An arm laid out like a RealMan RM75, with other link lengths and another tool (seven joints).
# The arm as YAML. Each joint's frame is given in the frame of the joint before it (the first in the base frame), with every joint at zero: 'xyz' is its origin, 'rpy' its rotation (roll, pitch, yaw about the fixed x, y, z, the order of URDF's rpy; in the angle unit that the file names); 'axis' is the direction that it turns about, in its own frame. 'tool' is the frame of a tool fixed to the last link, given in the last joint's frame.
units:
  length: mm
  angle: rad
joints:
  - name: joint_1
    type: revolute
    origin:
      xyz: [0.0, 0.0, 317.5]
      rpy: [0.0, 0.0, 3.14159]
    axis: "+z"
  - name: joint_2
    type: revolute
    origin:
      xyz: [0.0, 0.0, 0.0]
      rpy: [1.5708, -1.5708, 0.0]
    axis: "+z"
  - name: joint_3
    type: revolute
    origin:
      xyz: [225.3, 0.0, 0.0]
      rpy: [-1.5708, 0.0, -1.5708]
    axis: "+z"
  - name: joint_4
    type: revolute
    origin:
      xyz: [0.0, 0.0, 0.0]
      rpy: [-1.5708, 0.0, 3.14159]
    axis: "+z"
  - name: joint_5
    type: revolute
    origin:
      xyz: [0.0, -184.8, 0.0]
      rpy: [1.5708, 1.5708, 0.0]
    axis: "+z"
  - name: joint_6
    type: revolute
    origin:
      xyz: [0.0, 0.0, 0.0]
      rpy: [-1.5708, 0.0, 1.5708]
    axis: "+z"
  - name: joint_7
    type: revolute
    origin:
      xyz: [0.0, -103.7, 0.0]
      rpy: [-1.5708, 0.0, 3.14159]
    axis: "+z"
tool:
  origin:
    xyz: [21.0, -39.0, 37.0]
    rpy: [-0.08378, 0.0, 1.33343]
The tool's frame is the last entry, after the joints.
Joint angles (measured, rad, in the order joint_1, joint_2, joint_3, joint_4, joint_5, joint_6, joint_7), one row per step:
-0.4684 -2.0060 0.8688 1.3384 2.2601 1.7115 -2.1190
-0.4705 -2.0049 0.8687 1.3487 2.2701 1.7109 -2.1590
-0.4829 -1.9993 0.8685 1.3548 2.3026 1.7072 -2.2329
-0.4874 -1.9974 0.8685 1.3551 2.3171 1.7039 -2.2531
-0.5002 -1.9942 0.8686 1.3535 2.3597 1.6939 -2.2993
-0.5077 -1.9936 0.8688 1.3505 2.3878 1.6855 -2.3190
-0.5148 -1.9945 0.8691 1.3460 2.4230 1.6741 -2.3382
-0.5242 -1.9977 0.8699 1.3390 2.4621 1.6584 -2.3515
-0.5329 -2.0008 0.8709 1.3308 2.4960 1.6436 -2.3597
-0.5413 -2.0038 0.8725 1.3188 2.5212 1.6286 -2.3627
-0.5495 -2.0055 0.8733 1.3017 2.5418 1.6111 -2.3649
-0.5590 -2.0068 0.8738 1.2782 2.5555 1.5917 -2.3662
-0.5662 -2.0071 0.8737 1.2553 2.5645 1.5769 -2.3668
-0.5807 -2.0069 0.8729 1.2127 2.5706 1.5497 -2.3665
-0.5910 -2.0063 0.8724 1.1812 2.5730 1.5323 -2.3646
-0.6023 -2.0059 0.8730 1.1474 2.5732 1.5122 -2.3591
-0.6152 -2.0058 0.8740 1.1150 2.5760 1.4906 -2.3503
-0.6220 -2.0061 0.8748 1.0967 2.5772 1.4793 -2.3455
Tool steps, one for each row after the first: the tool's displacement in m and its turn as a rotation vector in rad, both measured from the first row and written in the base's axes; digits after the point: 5 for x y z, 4 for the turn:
0.00175 0.00124 0.00143 0.0088 0.0005 0.0330
0.00364 0.00527 0.00384 0.0229 0.0109 0.1009
0.00350 0.00687 0.00451 0.0289 0.0185 0.1216
0.00248 0.01117 0.00561 0.0445 0.0421 0.1720
0.00108 0.01377 0.00576 0.0544 0.0596 0.1969
-0.00141 0.01643 0.00549 0.0661 0.0820 0.2251
-0.00405 0.01969 0.00439 0.0786 0.1078 0.2476
-0.00651 0.02253 0.00318 0.0886 0.1309 0.2638
-0.00846 0.02510 0.00139 0.0946 0.1478 0.2735
-0.01067 0.02781 -0.00054 0.1002 0.1605 0.2835
-0.01238 0.03074 -0.00325 0.1030 0.1660 0.2922
-0.01415 0.03265 -0.00572 0.1020 0.1685 0.3013
-0.01584 0.03649 -0.01037 0.0998 0.1644 0.3120
-0.01697 0.03877 -0.01383 0.0953 0.1608 0.3184
-0.01785 0.04125 -0.01784 0.0901 0.1569 0.3204
-0.01855 0.04410 -0.02175 0.0865 0.1573 0.3172
-0.01895 0.04538 -0.02416 0.0831 0.1572 0.3159

